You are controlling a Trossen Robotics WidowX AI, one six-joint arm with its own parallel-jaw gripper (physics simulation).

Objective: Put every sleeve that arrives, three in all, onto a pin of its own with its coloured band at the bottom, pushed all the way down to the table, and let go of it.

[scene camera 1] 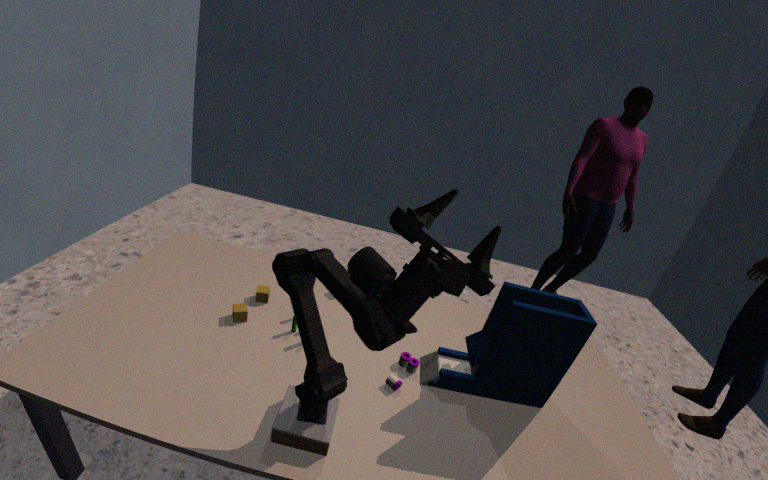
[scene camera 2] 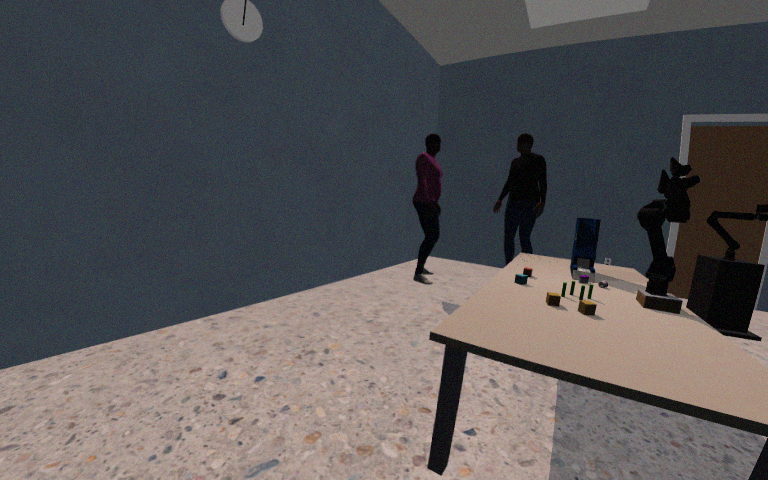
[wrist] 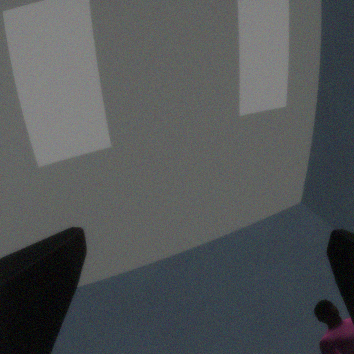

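Note:
Two grey sleeves [scene camera 1: 403,362] [scene camera 1: 412,369] stand upright side by side with purple bands at the top, near the blue chute's mouth; in scene camera 2 they overlap. A third sleeve [scene camera 1: 390,381] [scene camera 2: 603,284] lies on its side nearer the arm's base, its purple band toward the right in scene camera 1. Several thin green pins [scene camera 2: 581,292] stand upright on the table with no sleeve on them; in scene camera 1 the arm hides most, and one pin [scene camera 1: 294,324] shows. My gripper [scene camera 1: 477,209] [scene camera 2: 667,165] [wrist: 211,243] is open and empty, high above the table, pointing upward.
The tall blue chute [scene camera 1: 526,350] [scene camera 2: 585,243] stands beyond the sleeves. Two yellow blocks [scene camera 1: 240,312] [scene camera 2: 586,307] lie near the pins. A teal block [scene camera 2: 520,278] and a red block [scene camera 2: 527,271] lie near the table's far edge. Two people stand beyond the table.

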